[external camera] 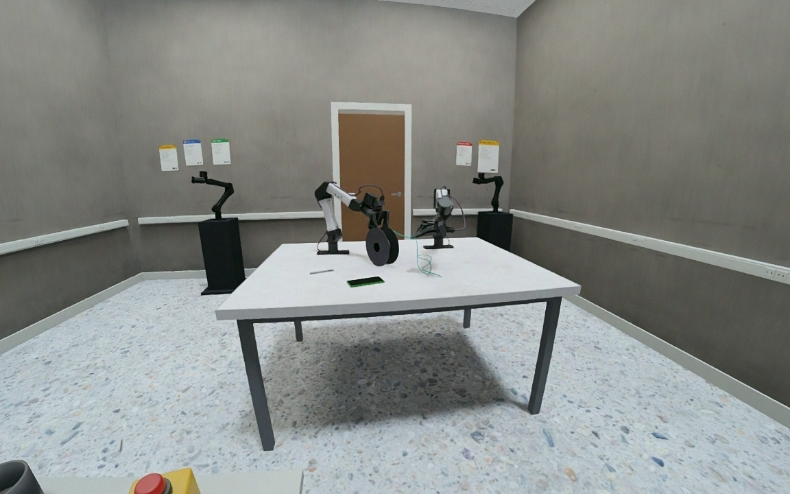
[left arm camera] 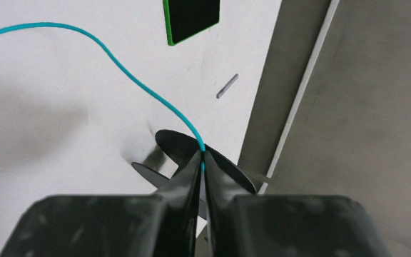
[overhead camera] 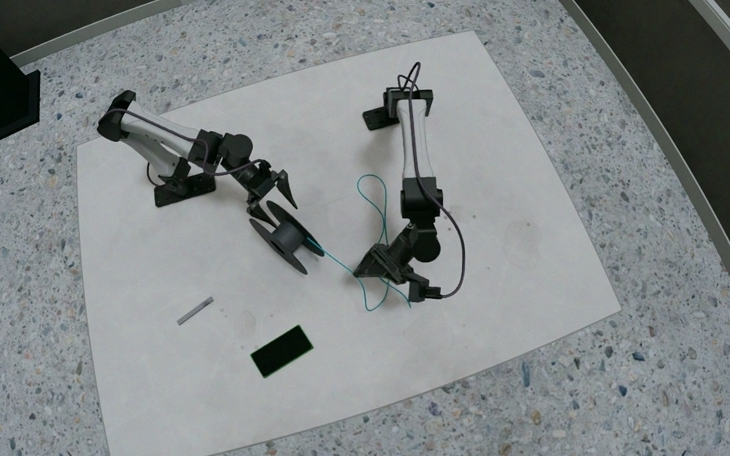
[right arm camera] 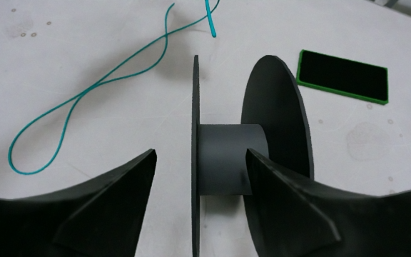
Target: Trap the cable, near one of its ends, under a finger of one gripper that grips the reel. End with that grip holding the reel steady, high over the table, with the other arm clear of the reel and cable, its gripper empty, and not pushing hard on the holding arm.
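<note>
Right now my right hand is 7 cm above the black reel, 2 cm to the left of it and 2 cm short of it. The rest, counted from my right hand: grey bar: 33 cm to the right, 17 cm below, 9 cm ahead.
Right now the black reel is 18 cm behind my left hand, 13 cm to the right of it and 8 cm below it. From my left hand the other things lie so: grey bar 44 cm to the right, 18 cm below, 11 cm behind.
</note>
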